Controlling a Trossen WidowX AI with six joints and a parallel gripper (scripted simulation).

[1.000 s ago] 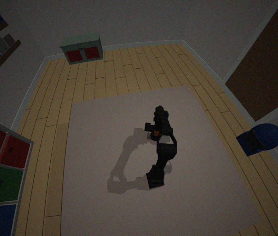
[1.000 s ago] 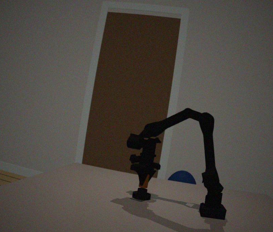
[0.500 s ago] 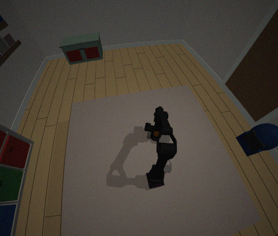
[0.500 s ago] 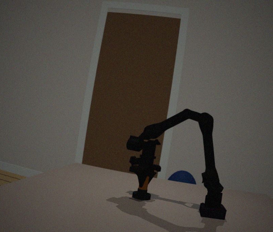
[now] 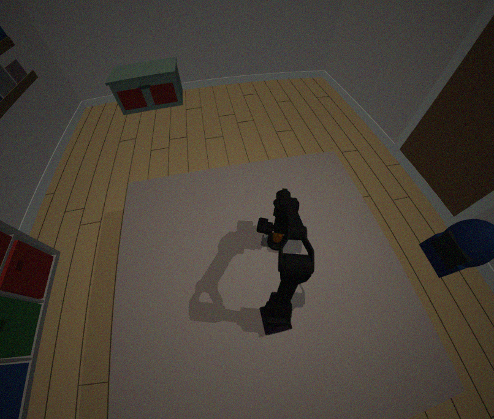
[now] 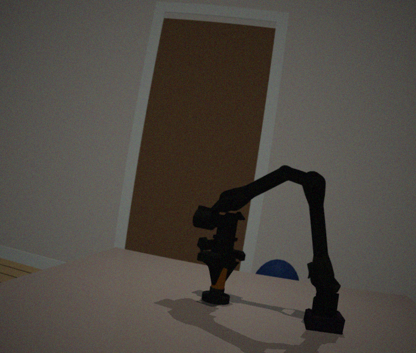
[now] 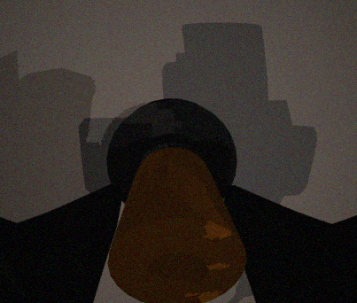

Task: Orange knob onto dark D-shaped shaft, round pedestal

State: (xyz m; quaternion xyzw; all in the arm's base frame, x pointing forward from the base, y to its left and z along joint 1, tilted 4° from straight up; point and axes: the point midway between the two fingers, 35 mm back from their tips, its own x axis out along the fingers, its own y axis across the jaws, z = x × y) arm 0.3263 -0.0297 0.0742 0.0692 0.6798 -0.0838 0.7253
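Right now my gripper tip is 20 mm below the orange knob. From my gripper tip the other things lie so: dark round pedestal 20 mm below.
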